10 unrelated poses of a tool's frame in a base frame.
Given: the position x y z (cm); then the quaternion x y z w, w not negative.
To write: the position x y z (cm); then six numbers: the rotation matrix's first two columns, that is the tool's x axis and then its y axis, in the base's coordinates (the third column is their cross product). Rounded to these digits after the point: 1 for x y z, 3 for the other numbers.
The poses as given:
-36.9, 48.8, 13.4, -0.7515, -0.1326, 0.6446, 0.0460
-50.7, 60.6, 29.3, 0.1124, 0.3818, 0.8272, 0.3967
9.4, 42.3, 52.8, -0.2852, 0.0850, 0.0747, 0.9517
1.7, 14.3, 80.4, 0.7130, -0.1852, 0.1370, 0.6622
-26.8, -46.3, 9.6, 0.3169, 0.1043, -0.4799, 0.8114
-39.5, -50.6, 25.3, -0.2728, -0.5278, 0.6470, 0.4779
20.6, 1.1, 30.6, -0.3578, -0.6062, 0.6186, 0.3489
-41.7, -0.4, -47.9, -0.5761, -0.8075, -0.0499, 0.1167
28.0, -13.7, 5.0, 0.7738, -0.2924, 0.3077, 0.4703
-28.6, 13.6, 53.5, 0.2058, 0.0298, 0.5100, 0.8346
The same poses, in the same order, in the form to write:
-36.9, 48.8, 13.4, 0.134, 0.259, -0.957, 0.140, -0.961, -0.240
-50.7, 60.6, 29.3, -0.660, 0.742, -0.117, -0.570, -0.394, 0.721
9.4, 42.3, 52.8, 0.974, 0.094, -0.204, -0.191, 0.826, -0.530
1.7, 14.3, 80.4, 0.894, -0.083, 0.441, -0.446, -0.054, 0.894
-26.8, -46.3, 9.6, 0.518, -0.713, -0.473, 0.845, 0.339, 0.414
-39.5, -50.6, 25.3, -0.394, 0.906, 0.151, -0.330, 0.014, -0.944
20.6, 1.1, 30.6, -0.500, 0.866, -0.020, 0.002, -0.021, -1.000
-41.7, -0.4, -47.9, -0.309, 0.919, 0.246, 0.942, 0.331, -0.054
28.0, -13.7, 5.0, 0.640, -0.163, 0.751, -0.742, -0.387, 0.548
-28.6, 13.6, 53.5, 0.478, 0.864, 0.160, -0.839, 0.395, 0.374

